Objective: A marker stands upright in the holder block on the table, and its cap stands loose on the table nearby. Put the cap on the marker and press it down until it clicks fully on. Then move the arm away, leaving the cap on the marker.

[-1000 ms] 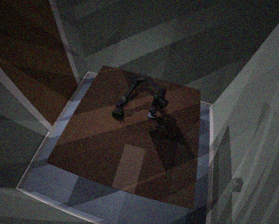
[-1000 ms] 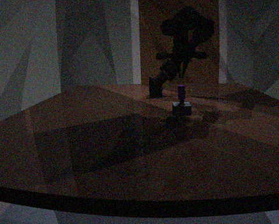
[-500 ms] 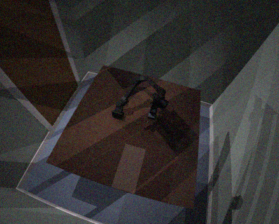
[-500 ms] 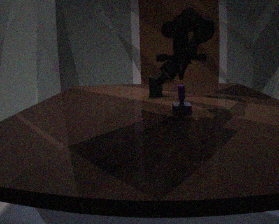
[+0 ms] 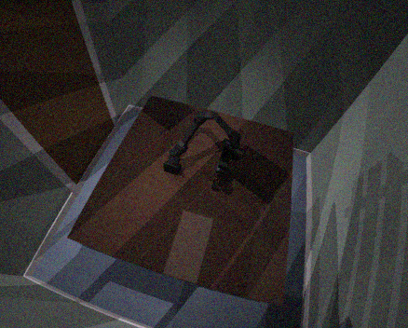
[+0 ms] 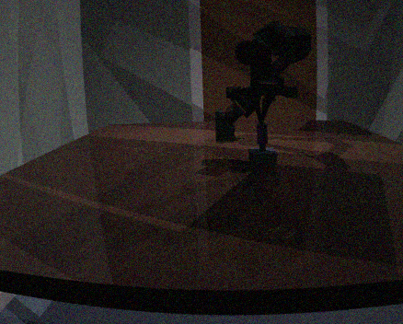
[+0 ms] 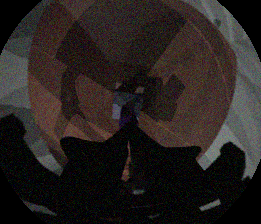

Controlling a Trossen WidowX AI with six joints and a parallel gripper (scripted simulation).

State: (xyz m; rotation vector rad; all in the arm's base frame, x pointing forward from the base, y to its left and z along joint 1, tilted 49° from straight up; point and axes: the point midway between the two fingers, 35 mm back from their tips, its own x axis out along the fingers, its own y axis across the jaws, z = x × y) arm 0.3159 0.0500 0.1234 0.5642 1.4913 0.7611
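Right now my gripper tip is 3 cm above the purple cap. The rest, counted from my gripper tip: grey holder block (9 cm below).
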